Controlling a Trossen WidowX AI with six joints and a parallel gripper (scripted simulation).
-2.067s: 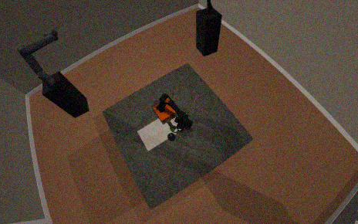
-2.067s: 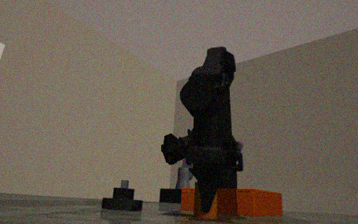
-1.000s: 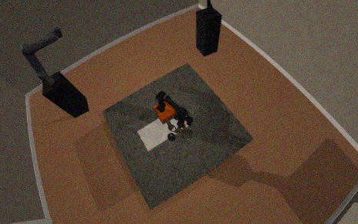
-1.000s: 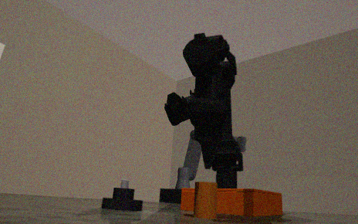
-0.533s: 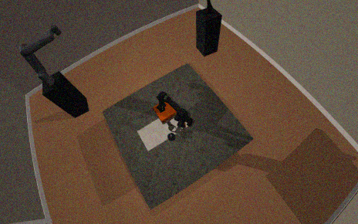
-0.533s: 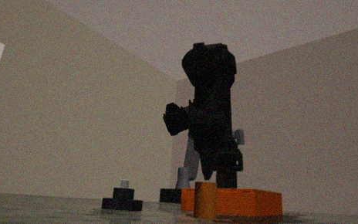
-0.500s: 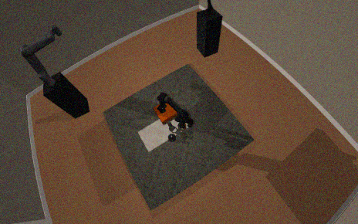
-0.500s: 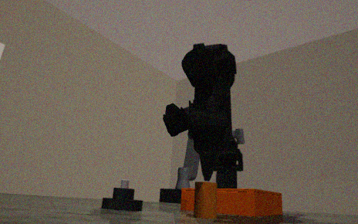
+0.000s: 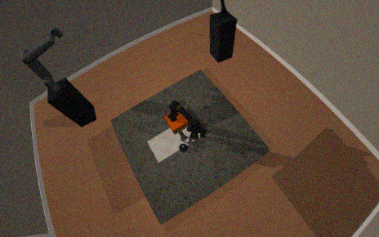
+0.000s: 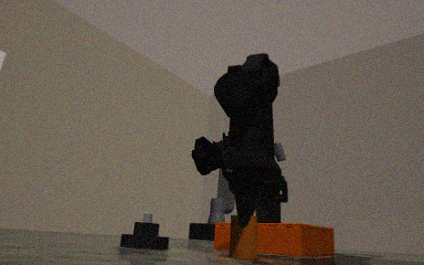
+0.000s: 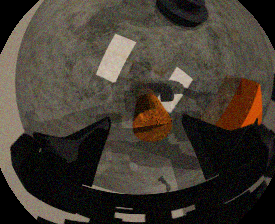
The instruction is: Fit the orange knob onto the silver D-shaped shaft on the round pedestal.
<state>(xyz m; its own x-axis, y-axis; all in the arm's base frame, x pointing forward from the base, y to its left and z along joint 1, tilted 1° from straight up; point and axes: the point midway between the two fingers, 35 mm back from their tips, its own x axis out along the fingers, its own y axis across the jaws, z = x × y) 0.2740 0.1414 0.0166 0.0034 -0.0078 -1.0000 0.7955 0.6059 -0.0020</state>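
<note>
Now: gripper tip right at the orange knob. Round my gripper tip: round pedestal 18 cm to the right, 5 cm ahead, 1 cm below.
</note>
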